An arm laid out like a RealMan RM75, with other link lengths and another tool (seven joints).
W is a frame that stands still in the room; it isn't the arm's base.
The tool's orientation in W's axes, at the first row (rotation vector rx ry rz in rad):
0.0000 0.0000 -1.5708
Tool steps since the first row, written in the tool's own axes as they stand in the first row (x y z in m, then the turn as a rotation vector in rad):
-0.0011 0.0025 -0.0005 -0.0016 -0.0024 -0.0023
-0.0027 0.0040 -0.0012 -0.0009 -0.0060 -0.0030
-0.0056 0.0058 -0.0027 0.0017 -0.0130 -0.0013
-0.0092 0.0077 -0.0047 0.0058 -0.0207 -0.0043
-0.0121 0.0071 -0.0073 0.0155 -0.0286 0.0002
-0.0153 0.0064 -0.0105 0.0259 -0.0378 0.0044
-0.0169 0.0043 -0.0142 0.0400 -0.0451 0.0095
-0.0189 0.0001 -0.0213 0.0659 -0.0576 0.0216
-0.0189 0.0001 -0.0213 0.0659 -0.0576 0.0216
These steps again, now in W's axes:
0.0025 0.0011 -0.0005 -0.0024 0.0016 -0.0023
0.0040 0.0027 -0.0012 -0.0060 0.0009 -0.0030
0.0058 0.0056 -0.0027 -0.0130 -0.0017 -0.0013
0.0077 0.0092 -0.0047 -0.0207 -0.0058 -0.0043
0.0071 0.0121 -0.0073 -0.0286 -0.0155 0.0002
0.0064 0.0153 -0.0105 -0.0378 -0.0259 0.0044
0.0043 0.0169 -0.0142 -0.0451 -0.0400 0.0095
0.0001 0.0189 -0.0213 -0.0576 -0.0659 0.0216
0.0001 0.0189 -0.0213 -0.0576 -0.0659 0.0216

